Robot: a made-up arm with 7 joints. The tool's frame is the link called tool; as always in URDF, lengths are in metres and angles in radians. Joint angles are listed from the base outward.
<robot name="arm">
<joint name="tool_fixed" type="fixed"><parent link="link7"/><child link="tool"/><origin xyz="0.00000 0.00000 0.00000" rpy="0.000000 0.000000 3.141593"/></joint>
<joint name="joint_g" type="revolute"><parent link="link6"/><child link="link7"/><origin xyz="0.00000 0.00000 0.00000" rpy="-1.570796 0.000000 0.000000"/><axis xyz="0 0 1"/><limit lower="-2.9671" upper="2.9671"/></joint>
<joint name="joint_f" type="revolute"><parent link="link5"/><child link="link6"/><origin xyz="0.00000 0.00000 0.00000" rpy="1.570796 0.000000 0.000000"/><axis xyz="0 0 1"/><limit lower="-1.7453" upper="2.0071"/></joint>
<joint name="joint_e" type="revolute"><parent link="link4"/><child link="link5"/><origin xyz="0.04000 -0.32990 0.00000" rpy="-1.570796 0.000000 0.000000"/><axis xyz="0 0 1"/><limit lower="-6.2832" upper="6.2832"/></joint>
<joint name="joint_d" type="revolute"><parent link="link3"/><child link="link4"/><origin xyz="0.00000 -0.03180 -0.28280" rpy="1.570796 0.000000 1.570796"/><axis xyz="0 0 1"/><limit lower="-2.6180" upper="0.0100"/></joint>
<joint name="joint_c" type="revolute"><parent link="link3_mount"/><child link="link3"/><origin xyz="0.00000 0.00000 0.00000" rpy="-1.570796 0.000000 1.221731"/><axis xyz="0 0 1"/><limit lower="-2.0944" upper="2.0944"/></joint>
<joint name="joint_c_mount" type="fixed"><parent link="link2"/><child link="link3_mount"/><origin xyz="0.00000 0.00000 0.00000" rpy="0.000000 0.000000 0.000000"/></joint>
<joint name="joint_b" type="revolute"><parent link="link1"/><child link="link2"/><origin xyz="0.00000 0.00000 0.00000" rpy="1.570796 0.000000 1.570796"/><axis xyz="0 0 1"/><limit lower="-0.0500" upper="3.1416"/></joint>
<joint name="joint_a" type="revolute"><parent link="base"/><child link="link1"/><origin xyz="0.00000 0.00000 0.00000" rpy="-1.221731 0.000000 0.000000"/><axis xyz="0 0 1"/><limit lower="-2.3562" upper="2.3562"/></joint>
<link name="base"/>
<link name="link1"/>
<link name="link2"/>
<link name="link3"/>
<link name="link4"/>
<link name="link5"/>
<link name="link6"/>
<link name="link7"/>
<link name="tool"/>
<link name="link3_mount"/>
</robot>
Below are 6 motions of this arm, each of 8 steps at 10 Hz.
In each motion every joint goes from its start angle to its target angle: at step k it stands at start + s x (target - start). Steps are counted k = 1, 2, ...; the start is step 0. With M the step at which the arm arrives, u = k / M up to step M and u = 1 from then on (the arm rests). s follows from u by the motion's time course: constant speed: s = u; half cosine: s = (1 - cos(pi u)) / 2; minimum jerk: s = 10 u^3 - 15 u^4 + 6 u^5.
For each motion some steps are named. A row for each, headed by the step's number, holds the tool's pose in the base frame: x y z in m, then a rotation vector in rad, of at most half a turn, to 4 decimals.
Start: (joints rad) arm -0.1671 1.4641 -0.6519 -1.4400 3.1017 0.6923 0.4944
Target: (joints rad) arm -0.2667 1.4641 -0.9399 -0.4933 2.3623 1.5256 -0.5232
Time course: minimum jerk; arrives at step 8
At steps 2, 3, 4, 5, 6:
2: 0.3281 0.3531 -0.2080 -1.2204 -0.0746 1.3351
3: 0.3100 0.4019 -0.2106 -1.0321 -0.1480 1.1553
4: 0.2781 0.4612 -0.2044 -0.7885 -0.1557 0.9363
5: 0.2390 0.5132 -0.1871 -0.5755 -0.0770 0.7444
6: 0.2058 0.5463 -0.1664 -0.4477 0.0278 0.6225

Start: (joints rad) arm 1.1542 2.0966 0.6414 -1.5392 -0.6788 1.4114 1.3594
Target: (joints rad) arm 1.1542 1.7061 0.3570 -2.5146 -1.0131 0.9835 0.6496
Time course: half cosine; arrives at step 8
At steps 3, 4, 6, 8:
3: 0.3091 0.2770 -0.1104 1.7947 -1.1502 -0.6521
4: 0.2711 0.2382 -0.1387 1.6596 -1.0926 -0.8602
6: 0.1994 0.1548 -0.1609 1.4158 -1.0995 -1.1939
8: 0.1706 0.1184 -0.1576 1.3278 -1.1464 -1.3085

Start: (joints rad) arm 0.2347 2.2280 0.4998 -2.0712 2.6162 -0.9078 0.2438
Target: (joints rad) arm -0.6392 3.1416 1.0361 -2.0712 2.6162 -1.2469 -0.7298
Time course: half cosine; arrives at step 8
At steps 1, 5, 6, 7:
1: 0.3321 0.0366 0.1726 -1.0524 -2.0703 0.1840
5: 0.1026 -0.2262 0.2823 0.6674 2.7762 1.2025
6: 0.0385 -0.2756 0.2529 0.4512 2.4868 1.2973
7: 0.0015 -0.3029 0.2227 0.3275 2.2936 1.3240

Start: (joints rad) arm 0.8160 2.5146 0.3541 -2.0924 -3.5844 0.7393 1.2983
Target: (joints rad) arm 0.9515 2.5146 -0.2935 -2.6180 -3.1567 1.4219 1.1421
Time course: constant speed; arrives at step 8
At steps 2, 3, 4, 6, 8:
2: 0.2920 0.1113 -0.1289 -0.0266 0.7805 1.2781
3: 0.2595 0.1179 -0.1478 0.0507 0.9869 1.3044
4: 0.2256 0.1226 -0.1623 0.1138 1.1986 1.3252
6: 0.1568 0.1256 -0.1780 0.1905 1.6352 1.3511
8: 0.0912 0.1193 -0.1768 0.1873 2.0828 1.3568

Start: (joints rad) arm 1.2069 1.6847 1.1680 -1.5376 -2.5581 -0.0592 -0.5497
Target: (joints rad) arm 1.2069 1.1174 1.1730 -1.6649 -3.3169 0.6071 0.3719
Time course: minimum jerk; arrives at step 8
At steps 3, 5, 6, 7, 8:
3: 0.2232 0.4219 0.0830 -1.0386 -1.4939 1.2493
5: 0.1295 0.4519 0.0561 -1.2333 -1.3205 1.2848
6: 0.0936 0.4575 0.0438 -1.2767 -1.2185 1.3336
7: 0.0755 0.4592 0.0371 -1.2923 -1.1609 1.3675
8: 0.0722 0.4594 0.0359 -1.2947 -1.1500 1.3744

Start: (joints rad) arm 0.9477 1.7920 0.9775 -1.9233 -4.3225 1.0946 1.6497
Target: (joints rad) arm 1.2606 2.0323 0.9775 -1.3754 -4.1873 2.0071 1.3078
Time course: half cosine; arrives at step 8
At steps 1, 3, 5, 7, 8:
1: 0.3343 0.2350 0.0756 -0.4197 -0.1582 1.4121
3: 0.3501 0.2718 0.0654 -0.1619 0.0317 1.4497
5: 0.3657 0.3217 0.0512 0.1345 0.3574 1.4576
7: 0.3726 0.3546 0.0420 0.2892 0.6173 1.4376
8: 0.3733 0.3590 0.0408 0.3071 0.6553 1.4334

